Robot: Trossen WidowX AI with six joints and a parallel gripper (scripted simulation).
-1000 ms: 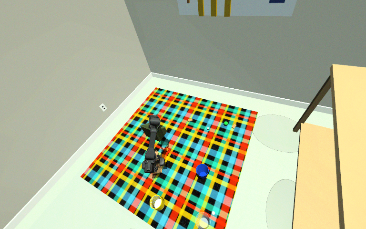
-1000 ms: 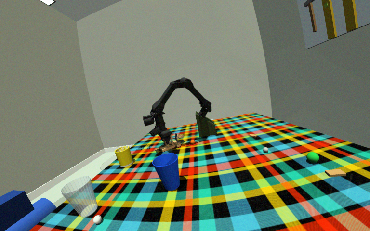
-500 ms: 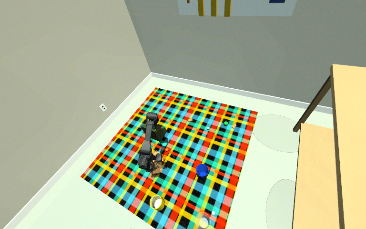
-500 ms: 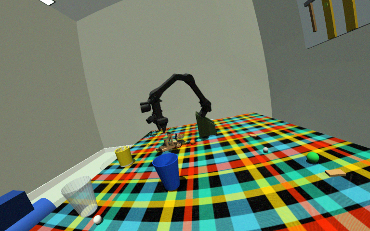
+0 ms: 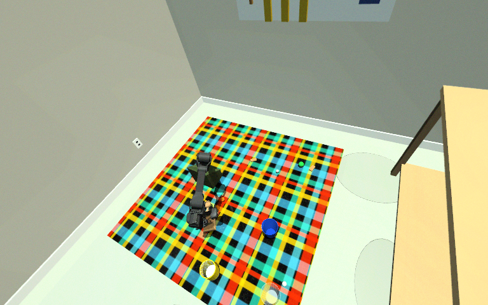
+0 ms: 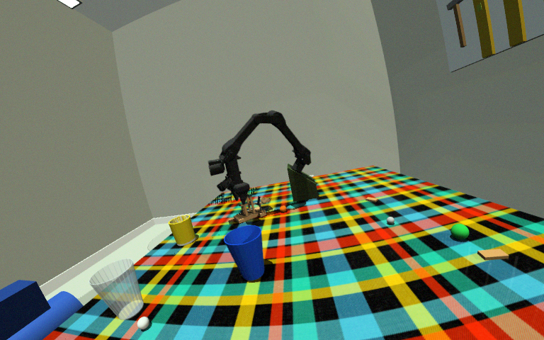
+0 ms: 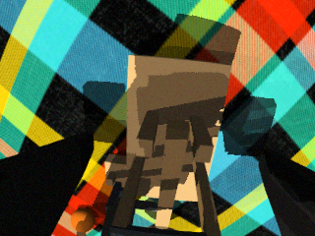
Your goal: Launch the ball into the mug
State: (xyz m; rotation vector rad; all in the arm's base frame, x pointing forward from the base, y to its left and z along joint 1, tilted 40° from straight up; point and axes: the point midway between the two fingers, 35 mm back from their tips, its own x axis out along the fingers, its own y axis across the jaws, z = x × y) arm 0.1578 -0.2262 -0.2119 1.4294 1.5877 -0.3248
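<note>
Now: gripper tip 19 cm to the right of the orange ball, 7 cm above it and 2 cm short of it. From my gripper tip the other things lie so: yellow mug (24 cm to the right, 14 cm ahead, 5 cm below); then blue cup (40 cm ahead, 7 cm to the left, 5 cm below); then wooden catapult (7 cm to the left, 3 cm below, 2 cm behind).
</note>
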